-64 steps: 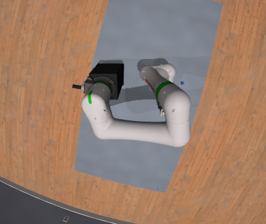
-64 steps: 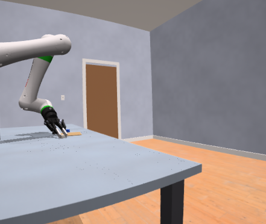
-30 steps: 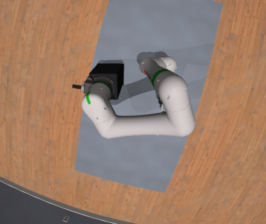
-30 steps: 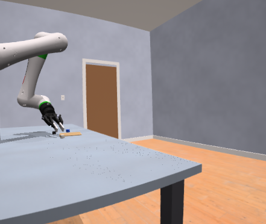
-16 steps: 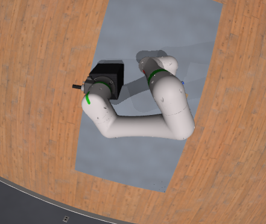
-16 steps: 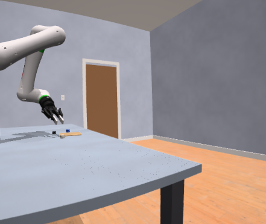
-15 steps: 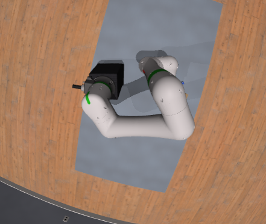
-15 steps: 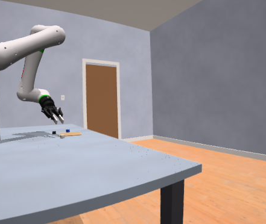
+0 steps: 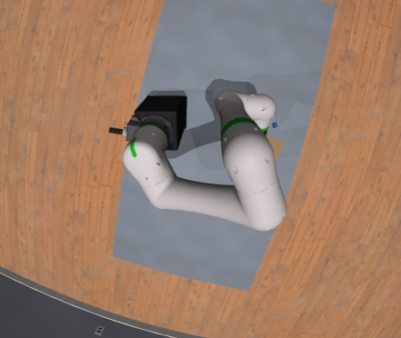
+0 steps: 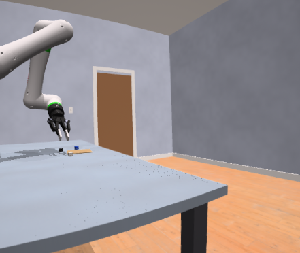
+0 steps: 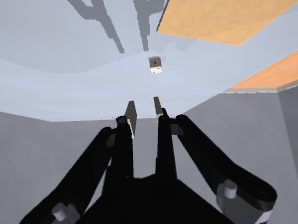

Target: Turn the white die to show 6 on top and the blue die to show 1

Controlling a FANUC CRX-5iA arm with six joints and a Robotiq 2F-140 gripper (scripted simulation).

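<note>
My hand is 20 mm short of the white die, 40 mm to the left of it and 100 mm above it. The rest, counted from my hand: blue die 120 mm ahead, 220 mm to the left, 100 mm below; black die 10 mm ahead, 170 mm to the left, 100 mm below; tan mat 100 mm ahead, 90 mm to the left, 110 mm below.
</note>
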